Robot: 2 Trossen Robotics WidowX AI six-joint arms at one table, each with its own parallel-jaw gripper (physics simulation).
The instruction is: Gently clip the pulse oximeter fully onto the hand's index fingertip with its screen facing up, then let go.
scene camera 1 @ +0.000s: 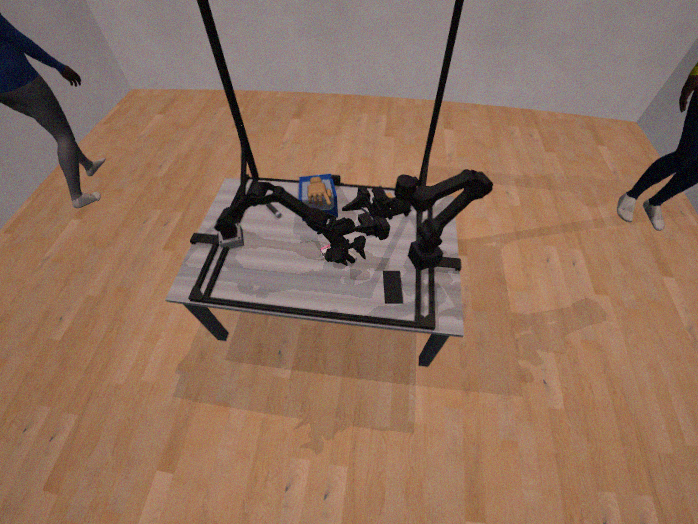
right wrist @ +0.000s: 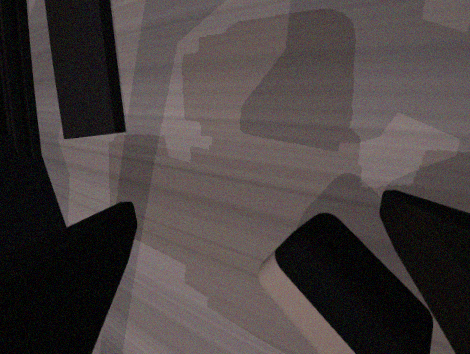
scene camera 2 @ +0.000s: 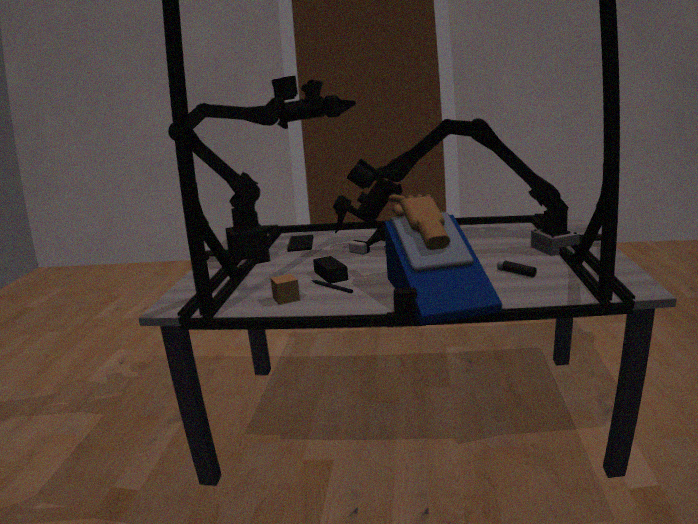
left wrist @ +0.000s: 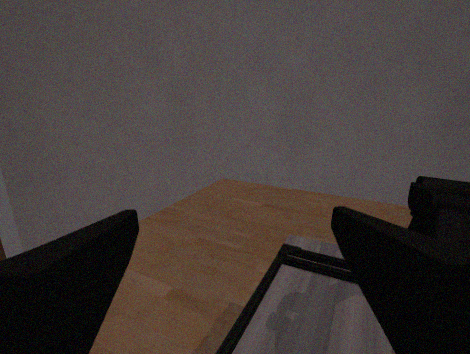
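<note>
A small block with a black top and pale sides, which looks like the pulse oximeter, lies on the table. The tan hand rests on the sloping blue stand; its fingertips are bare. My right gripper is open and low over the oximeter. In the right wrist view the block lies near the finger at the picture's right, which overlaps its edge. In scene camera 1 the gripper hides it. My left gripper is open and empty, high above the table.
The blue stand is at the table edge. A black slab, black box, pen, wooden cube and dark cylinder lie around. A pink-white patch shows beside the right gripper.
</note>
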